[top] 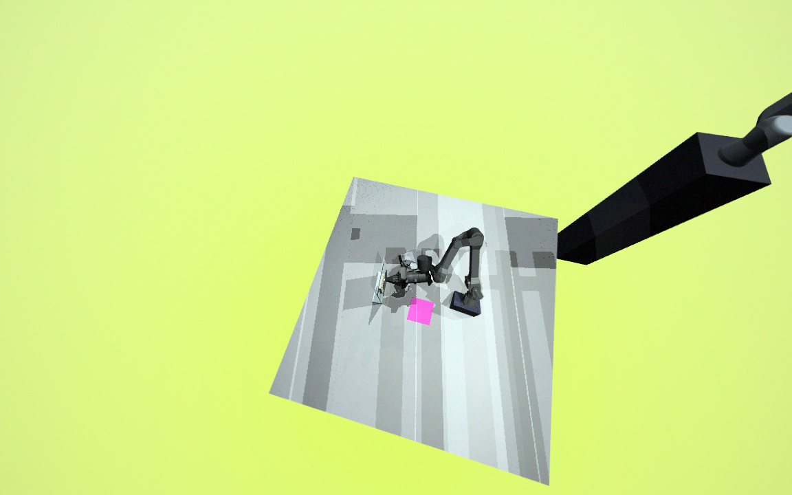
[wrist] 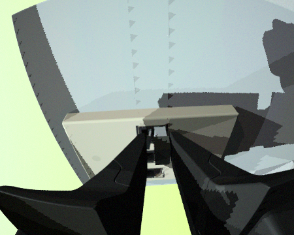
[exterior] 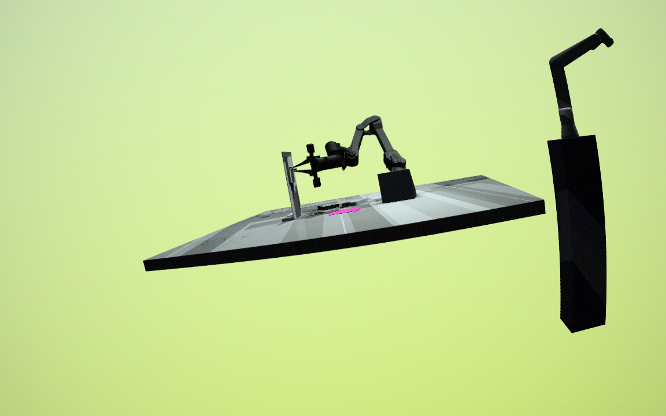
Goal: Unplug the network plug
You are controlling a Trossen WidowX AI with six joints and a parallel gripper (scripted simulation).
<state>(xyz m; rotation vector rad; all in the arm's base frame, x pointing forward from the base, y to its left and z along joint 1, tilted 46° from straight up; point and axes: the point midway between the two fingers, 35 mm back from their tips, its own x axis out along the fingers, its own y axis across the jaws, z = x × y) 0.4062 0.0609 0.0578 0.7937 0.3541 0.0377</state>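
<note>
My gripper tip is now right at the grey network plug. Also, from my gripper tip: upright panel: 20 mm ahead, 10 mm to the left, 70 mm below; then pink marked square: 200 mm behind, 70 mm to the left, 200 mm below.
</note>
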